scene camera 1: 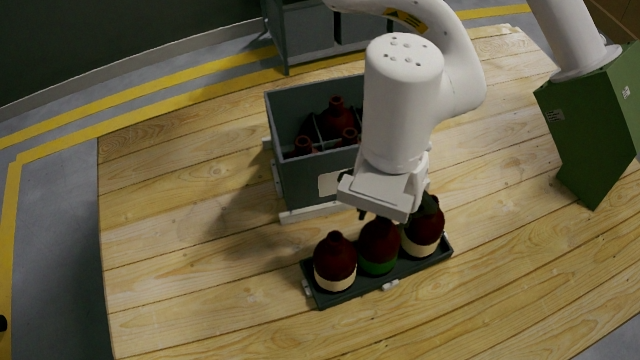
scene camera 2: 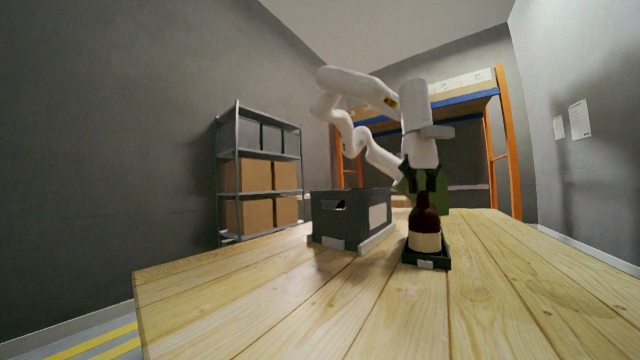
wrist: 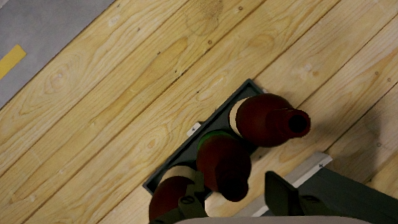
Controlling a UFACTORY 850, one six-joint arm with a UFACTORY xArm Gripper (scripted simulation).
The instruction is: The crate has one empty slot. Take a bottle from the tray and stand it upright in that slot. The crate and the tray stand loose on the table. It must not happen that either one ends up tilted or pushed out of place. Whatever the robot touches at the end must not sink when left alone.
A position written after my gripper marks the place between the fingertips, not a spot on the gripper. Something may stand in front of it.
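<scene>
In scene camera 1 I see a grey crate point(scene camera 1: 308, 180), a tray point(scene camera 1: 404, 266) and my gripper point(scene camera 1: 383, 219). Scene camera 2 shows me my gripper point(scene camera 2: 422, 192) and the grey crate point(scene camera 2: 368, 211). In the wrist view there is the tray point(wrist: 187, 152), along with my gripper point(wrist: 233, 186).
</scene>
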